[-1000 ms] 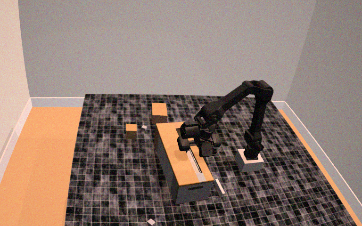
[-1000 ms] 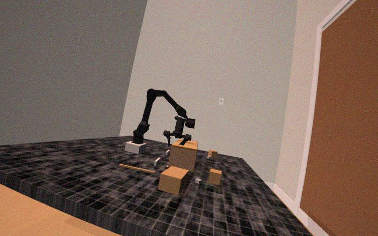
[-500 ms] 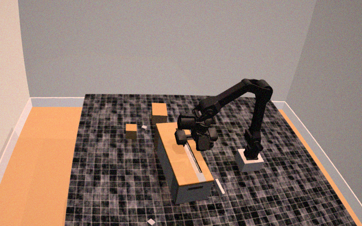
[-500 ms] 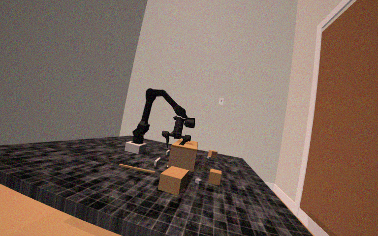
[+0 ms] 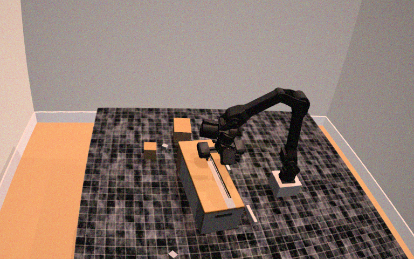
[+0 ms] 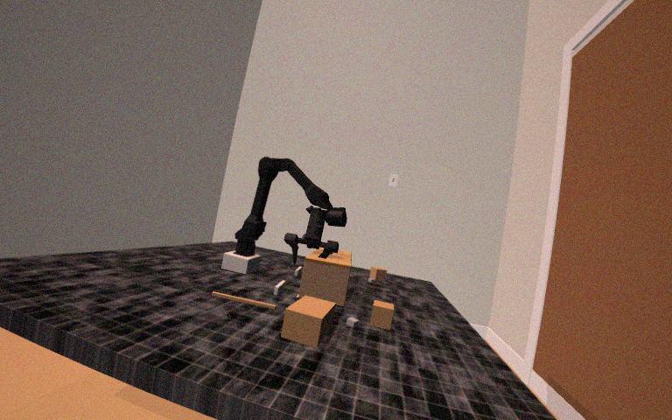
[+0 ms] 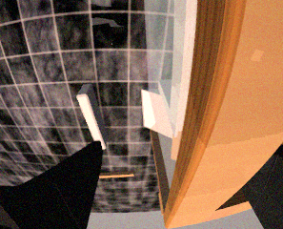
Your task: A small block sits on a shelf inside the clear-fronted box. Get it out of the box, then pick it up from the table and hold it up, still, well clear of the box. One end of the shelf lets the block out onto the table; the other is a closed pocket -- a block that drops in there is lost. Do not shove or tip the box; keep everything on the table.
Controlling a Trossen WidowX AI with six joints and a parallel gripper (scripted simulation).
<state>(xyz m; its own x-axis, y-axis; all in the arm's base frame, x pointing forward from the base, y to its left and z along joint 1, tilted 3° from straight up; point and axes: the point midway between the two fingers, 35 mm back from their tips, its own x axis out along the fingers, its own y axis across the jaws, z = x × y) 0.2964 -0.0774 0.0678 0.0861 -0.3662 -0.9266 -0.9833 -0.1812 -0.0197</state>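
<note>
Now: gripper tip 40 mm short of the orange block, 20 mm to the left of it and 20 mm above it. The rest, counted from my gripper tip: long box (10 mm ahead, 120 mm to the left, 20 mm below); then thin stick (90 mm behind, 220 mm to the right, 80 mm below).
</note>
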